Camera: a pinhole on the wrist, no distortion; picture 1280 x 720 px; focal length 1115.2 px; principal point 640.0 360.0 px. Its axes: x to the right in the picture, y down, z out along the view. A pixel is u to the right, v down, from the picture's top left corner.
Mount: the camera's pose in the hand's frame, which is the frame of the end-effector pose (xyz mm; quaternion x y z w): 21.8 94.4 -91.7 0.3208 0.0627 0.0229 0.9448
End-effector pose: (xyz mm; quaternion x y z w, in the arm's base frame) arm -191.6 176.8 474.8 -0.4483 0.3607 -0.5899 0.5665
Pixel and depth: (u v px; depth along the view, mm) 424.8 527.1 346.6
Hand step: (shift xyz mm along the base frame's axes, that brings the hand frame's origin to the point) 178.5 24.3 148.1
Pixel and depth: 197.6 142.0 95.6
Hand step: -16.1 -0.8 -25.9
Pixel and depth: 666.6 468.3 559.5
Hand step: 292.4 -57.7 327.2
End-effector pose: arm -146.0 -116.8 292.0 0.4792 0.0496 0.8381 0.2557
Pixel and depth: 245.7 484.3 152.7
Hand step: 37.1 -22.4 18.6
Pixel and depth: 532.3 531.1 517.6
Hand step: 349.5 97.2 177.3
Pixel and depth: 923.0 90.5 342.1
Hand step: 99.7 201.3 126.8
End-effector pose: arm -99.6 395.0 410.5 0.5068 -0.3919 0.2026 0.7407
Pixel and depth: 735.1 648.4 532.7
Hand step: 10.9 -429.0 113.3
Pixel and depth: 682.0 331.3 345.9
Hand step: 68.1 -214.3 23.4
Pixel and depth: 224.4 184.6 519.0
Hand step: 39.9 -372.2 -204.9
